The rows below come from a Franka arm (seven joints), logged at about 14 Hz.
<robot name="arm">
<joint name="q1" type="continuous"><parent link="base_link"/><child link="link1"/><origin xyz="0 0 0.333"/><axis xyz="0 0 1"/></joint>
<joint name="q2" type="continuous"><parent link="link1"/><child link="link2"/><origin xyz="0 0 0"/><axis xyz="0 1 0"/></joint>
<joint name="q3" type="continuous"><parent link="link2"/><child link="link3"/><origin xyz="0 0 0.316"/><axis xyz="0 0 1"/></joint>
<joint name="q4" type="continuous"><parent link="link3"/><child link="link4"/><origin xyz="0.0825 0 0"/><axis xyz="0 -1 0"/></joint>
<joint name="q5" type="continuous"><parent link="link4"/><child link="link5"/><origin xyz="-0.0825 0 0.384"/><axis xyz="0 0 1"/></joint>
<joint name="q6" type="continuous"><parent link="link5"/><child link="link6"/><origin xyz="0 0 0"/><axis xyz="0 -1 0"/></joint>
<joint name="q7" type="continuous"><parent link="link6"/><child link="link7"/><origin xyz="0.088 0 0"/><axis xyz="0 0 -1"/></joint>
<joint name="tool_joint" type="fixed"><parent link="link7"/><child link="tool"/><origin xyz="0 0 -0.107" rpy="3.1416 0 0"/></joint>
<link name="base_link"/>
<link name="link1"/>
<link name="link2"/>
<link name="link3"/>
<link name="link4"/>
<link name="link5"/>
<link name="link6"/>
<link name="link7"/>
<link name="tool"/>
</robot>
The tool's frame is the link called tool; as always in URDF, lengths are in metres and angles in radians. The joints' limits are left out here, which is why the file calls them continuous.
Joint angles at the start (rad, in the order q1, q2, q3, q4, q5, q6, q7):
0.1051, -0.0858, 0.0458, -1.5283, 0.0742, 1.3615, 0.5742
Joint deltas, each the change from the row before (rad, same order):
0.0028, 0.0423, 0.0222, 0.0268, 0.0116, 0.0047, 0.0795
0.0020, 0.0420, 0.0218, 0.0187, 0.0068, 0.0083, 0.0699
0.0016, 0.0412, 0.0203, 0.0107, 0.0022, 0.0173, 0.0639
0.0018, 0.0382, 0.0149, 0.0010, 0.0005, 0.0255, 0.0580
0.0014, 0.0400, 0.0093, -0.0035, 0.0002, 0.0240, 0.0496
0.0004, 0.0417, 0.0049, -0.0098, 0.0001, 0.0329, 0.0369
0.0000, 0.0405, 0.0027, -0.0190, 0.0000, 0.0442, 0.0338
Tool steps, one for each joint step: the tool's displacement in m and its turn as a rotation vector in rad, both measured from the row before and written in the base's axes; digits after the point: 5 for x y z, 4 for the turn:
0.01159, 0.01598, -0.00911, 0.0028, 0.0175, -0.0529
0.01157, 0.01482, -0.01287, -0.0013, 0.0211, -0.0455
0.01196, 0.01339, -0.01593, -0.0044, 0.0185, -0.0428
0.01181, 0.01054, -0.01861, -0.0052, 0.0165, -0.0432
0.01196, 0.00737, -0.02232, -0.0066, 0.0236, -0.0407
0.01282, 0.00464, -0.02616, -0.0052, 0.0219, -0.0345
0.01224, 0.00323, -0.02954, -0.0051, 0.0185, -0.0352

